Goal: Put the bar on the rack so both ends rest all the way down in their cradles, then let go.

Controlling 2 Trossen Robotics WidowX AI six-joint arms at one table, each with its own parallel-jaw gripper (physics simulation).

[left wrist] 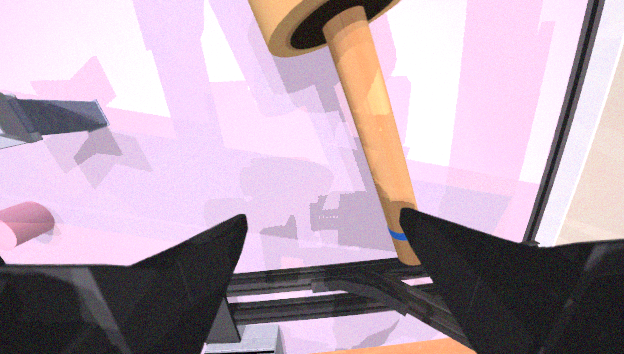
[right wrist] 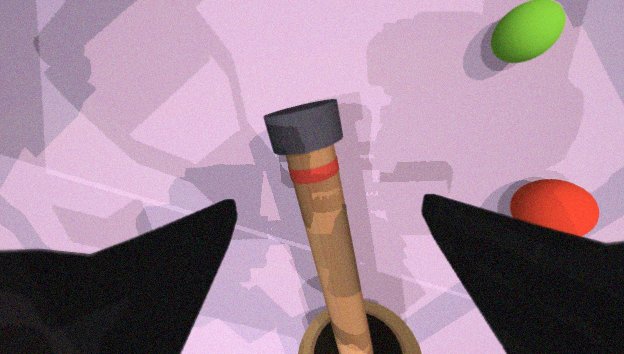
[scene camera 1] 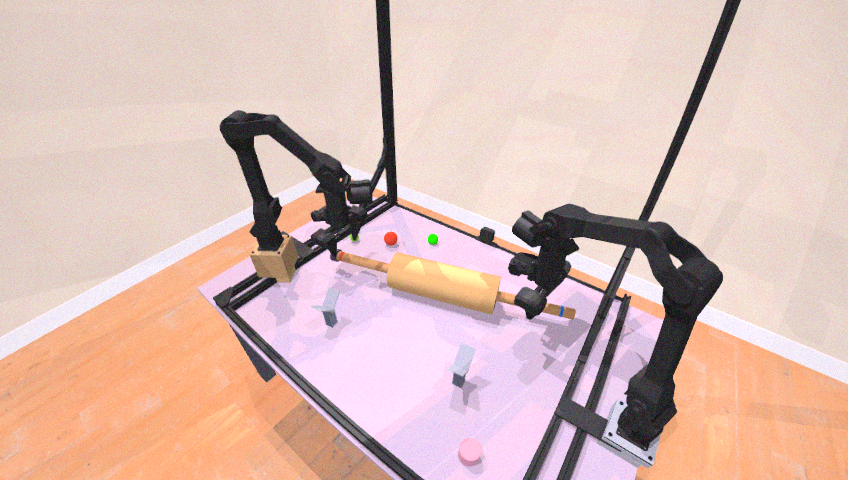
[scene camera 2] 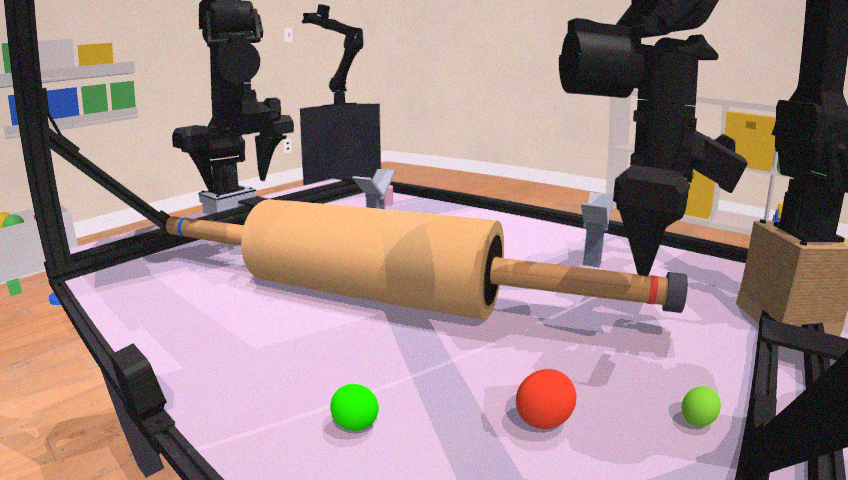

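Seen in the pictures: left gripper, fingertip midpoint: [left wrist: 324, 218] [scene camera 2: 237, 186]; right gripper, fingertip midpoint: [right wrist: 328, 205] [scene camera 1: 344, 248] [scene camera 2: 649, 260]; left arm's base, link origin: [scene camera 1: 634, 429] [scene camera 2: 226, 190]; right arm's base, link origin: [scene camera 1: 271, 244] [scene camera 2: 807, 233].
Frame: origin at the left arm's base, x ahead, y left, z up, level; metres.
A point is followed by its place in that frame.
Observation:
The bar [scene camera 1: 443, 283] {z 0.049, x 0.536, y -0.055 m} [scene camera 2: 371, 261] {z 0.025, x 0.608, y -0.126 m} [left wrist: 372, 120] {z 0.026, x 0.347, y -0.158 m} [right wrist: 330, 245] {z 0.027, x 0.823, y 0.005 m}, a thick tan roller with thin handles, lies on the table behind the rack in scene camera 1. One handle has a blue band, the other a red band and dark end cap. The rack's two grey cradles [scene camera 1: 330, 302] {z 0.031, x 0.730, y 0.175 m} [scene camera 1: 462, 359] {z 0.032, x 0.370, y 0.096 m} stand empty. My left gripper [scene camera 1: 543, 307] {z 0.067, x 0.297, y -0.118 m} [scene camera 2: 236, 184] {z 0.067, x 0.297, y -0.118 m} [left wrist: 324, 218] {z 0.067, x 0.297, y -0.118 m} is open above the blue-banded handle, which passes under one fingertip. My right gripper [scene camera 1: 345, 246] {z 0.046, x 0.860, y 0.013 m} [right wrist: 328, 205] {z 0.046, x 0.860, y 0.013 m} is open, its fingers on either side of the red-banded handle in the right wrist view.
A red ball [scene camera 1: 390, 238] {z -0.003, x 0.832, y -0.156 m} [scene camera 2: 545, 398] {z -0.003, x 0.852, y -0.187 m} [right wrist: 554, 207] {z -0.003, x 0.853, y -0.153 m}, a green ball [scene camera 1: 432, 239] {z -0.013, x 0.726, y -0.253 m} [scene camera 2: 354, 407] {z -0.011, x 0.745, y -0.275 m} and a lime ball [scene camera 2: 701, 406] {z -0.016, x 0.959, y -0.115 m} [right wrist: 528, 31] {z -0.011, x 0.955, y -0.092 m} lie beyond the bar in scene camera 1. A pink cylinder [scene camera 1: 470, 450] {z -0.005, x 0.253, y 0.233 m} [left wrist: 25, 225] {z -0.016, x 0.257, y 0.209 m} stands near the front edge. Black rails border the table.

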